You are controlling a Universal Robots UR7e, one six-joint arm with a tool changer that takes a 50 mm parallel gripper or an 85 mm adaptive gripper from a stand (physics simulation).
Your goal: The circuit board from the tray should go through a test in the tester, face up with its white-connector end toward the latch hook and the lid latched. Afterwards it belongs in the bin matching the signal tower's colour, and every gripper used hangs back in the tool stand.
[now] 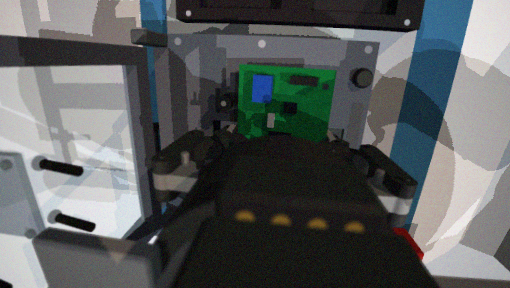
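Places are measured from the arm's base along level axes (x ahead, y right, z down), in centimetres.
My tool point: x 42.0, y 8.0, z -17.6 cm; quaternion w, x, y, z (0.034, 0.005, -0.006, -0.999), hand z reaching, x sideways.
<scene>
For each thing: its top centre in the pictures, then the offset to it from my tool point. "spot": a spot on its surface instead.
- green circuit board at its top centre: (279, 142) dx -0.1, dy +0.7, dz +14.6 cm
- grey tester at a spot on its surface: (350, 62) spot: dx -5.7, dy +6.5, dz +17.6 cm
- dark round knob at a spot on its surface: (362, 78) spot: dx -6.6, dy +5.3, dz +17.1 cm
- black panel at a spot on its surface: (300, 17) spot: dx -1.9, dy +10.4, dz +20.8 cm
- grey block at a spot on its surface: (95, 260) spot: dx +4.2, dy +2.0, dz +1.2 cm
The green circuit board (305, 110) lies face up in the grey tester (350, 62); a blue block, dark chips and a small pale part show on it, and its near end is hidden behind the gripper. I cannot tell which end bears the white connector. The tester's lid (136, 125), a dark frame with a clear pane, stands open at the left. My adaptive gripper (281, 132) has its two fingertips at the board's left and right edges and looks shut on it. The tips' lower parts are hidden. The latch hook cannot be made out clearly.
A dark round knob (362, 78) is on the tester's right side. A black panel (300, 17) stands beyond the tester. Two black pegs (61, 167) (75, 222) and a grey block (95, 260) are at the lower left. A red part (410, 244) shows at the lower right.
</scene>
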